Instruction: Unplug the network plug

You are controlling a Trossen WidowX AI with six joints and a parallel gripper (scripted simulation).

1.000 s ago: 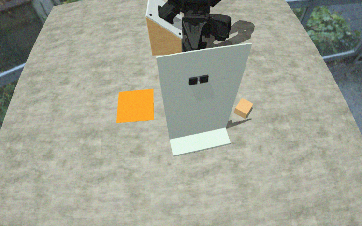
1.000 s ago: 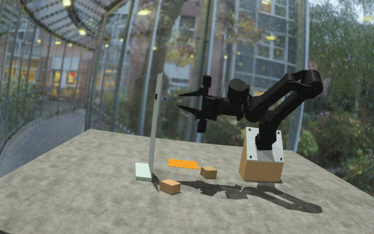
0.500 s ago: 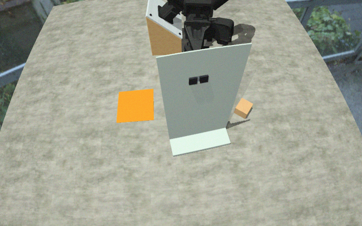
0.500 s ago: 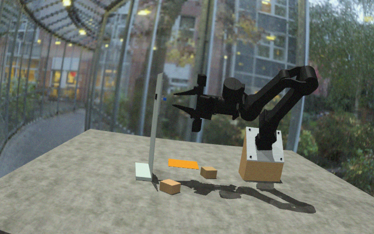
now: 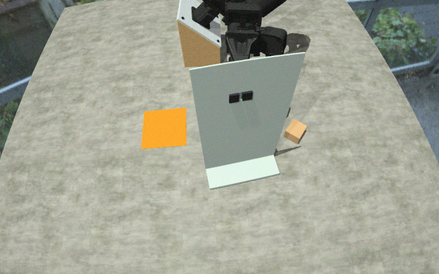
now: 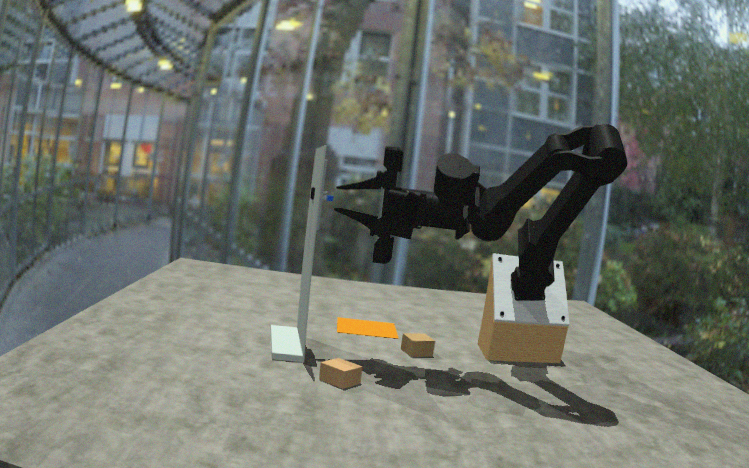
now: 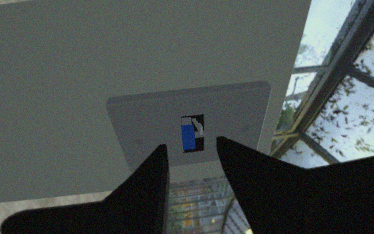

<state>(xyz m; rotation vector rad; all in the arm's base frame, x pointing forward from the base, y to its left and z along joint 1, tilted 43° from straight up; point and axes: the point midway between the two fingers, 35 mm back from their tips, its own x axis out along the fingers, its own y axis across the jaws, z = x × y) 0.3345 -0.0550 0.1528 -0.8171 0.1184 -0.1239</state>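
Now: gripper tip 2 cm short of the network plug. From my gripper tip the other things lie so: grey-white panel 4 cm ahead, 10 cm below; then orange marked square 9 cm behind, 18 cm to the right, 26 cm below; then thin pale tab 3 cm ahead, 1 cm above.
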